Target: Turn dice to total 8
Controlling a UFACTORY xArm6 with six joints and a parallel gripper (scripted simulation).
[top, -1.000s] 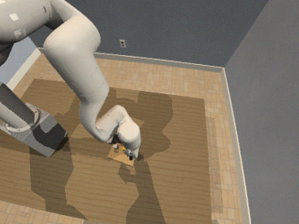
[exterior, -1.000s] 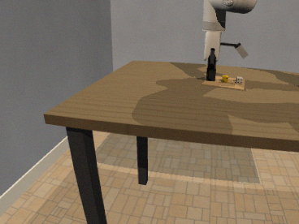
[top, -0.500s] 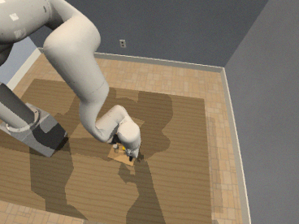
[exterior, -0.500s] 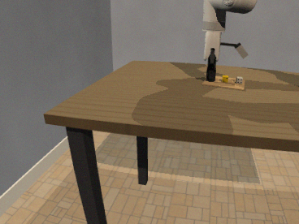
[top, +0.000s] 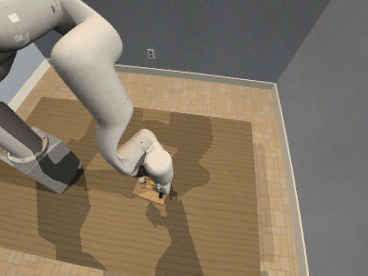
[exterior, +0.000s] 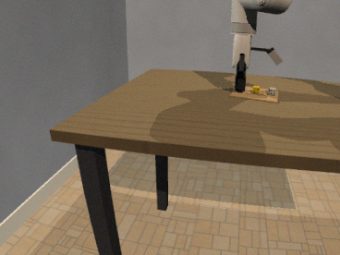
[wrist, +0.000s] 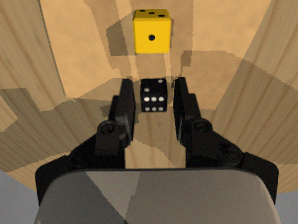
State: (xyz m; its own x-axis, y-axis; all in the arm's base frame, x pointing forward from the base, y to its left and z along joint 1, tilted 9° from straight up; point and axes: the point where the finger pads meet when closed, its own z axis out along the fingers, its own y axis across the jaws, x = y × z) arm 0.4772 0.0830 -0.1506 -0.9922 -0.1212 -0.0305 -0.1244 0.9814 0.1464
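The black die lies 2 cm below my hand. The rest, counted from my hand: tan mat: 5 cm behind, 1 cm to the right, 3 cm below; then white die: 10 cm behind, 1 cm to the right, 2 cm below; then yellow die: 5 cm behind, 1 cm to the right, 2 cm below.
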